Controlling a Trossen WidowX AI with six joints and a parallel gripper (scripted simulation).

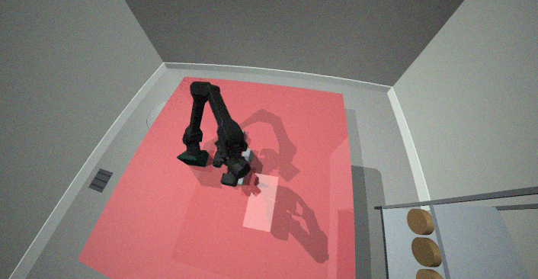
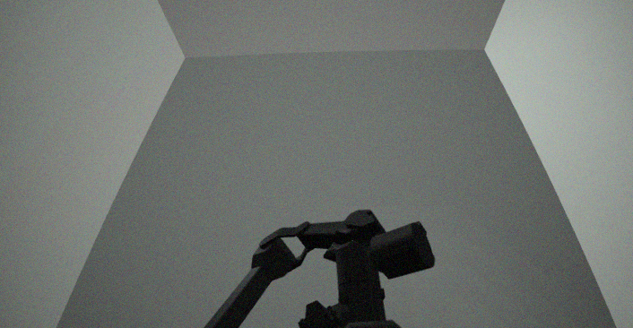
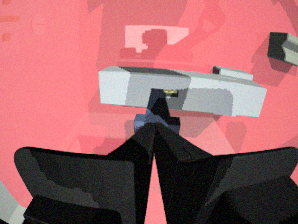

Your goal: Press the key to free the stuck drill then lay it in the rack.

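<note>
My gripper tip is now 3 cm above the key. Also, from my gripper tip: drill 7 cm below, 6 cm to the left, 1 cm behind; then rack 20 cm to the left, 10 cm below, 9 cm behind.
</note>
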